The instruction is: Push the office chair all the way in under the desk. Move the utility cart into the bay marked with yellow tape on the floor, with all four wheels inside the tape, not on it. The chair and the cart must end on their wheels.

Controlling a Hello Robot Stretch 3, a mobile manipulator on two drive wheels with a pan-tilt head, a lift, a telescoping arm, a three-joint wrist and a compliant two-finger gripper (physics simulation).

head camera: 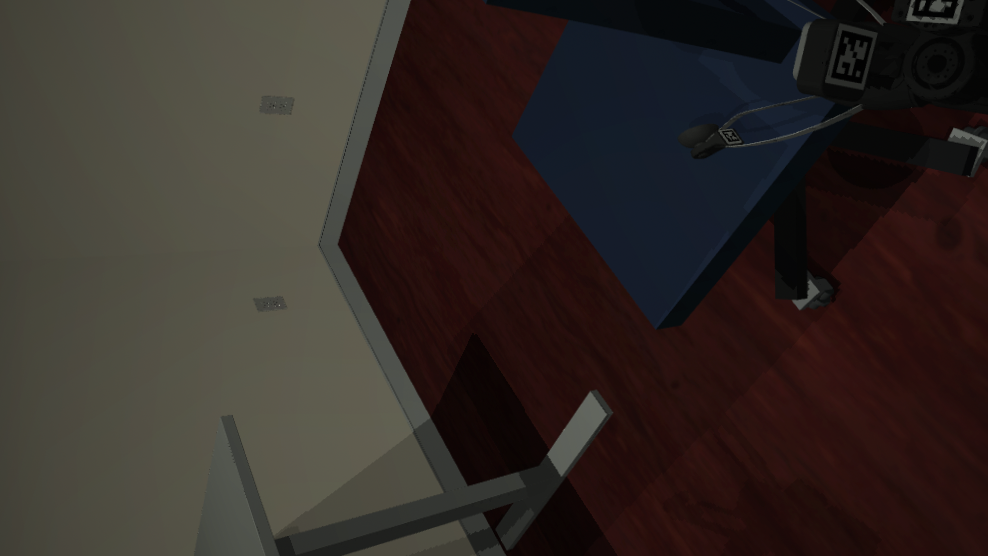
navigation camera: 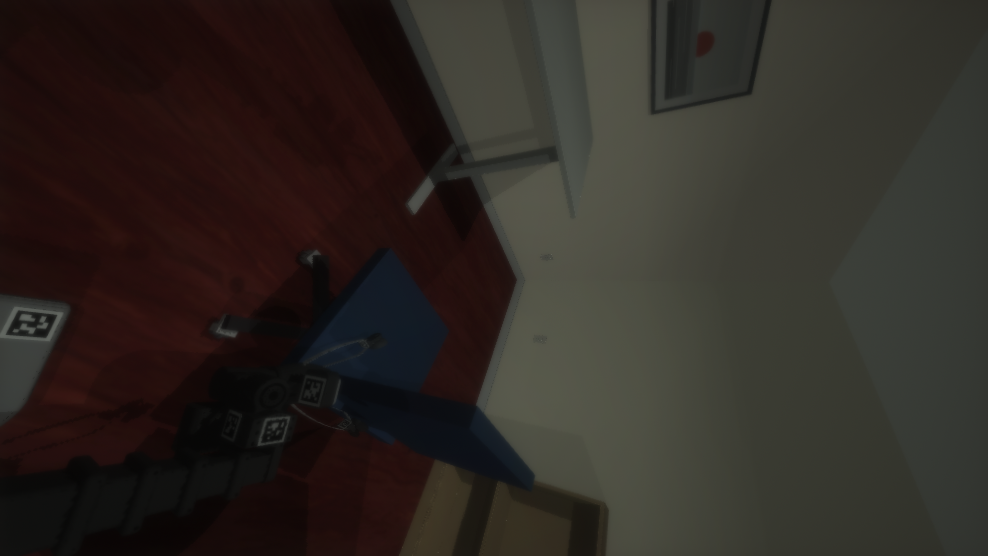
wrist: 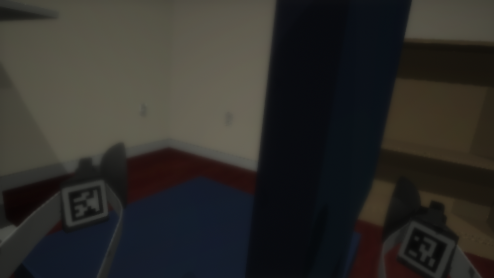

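The blue office chair [head camera: 621, 159] [navigation camera: 407, 311] [wrist: 170, 220] stands upright, with its casters partly in view. Its backrest [head camera: 656, 31] [navigation camera: 435, 428] [wrist: 325, 125] rises between the spread fingers of my gripper [navigation camera: 364, 382] [wrist: 255, 182], which is open. In the head view one finger hangs over the seat; the other does not show. Whether the palm touches the backrest I cannot tell. The grey desk [head camera: 231, 497] [navigation camera: 563, 89] [wrist: 25, 12] stands against the wall, apart from the chair, and the seat is not under it. The utility cart and the yellow tape do not show.
A wooden shelf unit [navigation camera: 604, 525] [wrist: 440, 156] stands behind the backrest on the right of the wrist view. A desk foot [head camera: 580, 432] [navigation camera: 421, 195] reaches out over the red floor. Walls meet in a corner beyond the seat. My base's marked edge [navigation camera: 33, 323] shows at the left.
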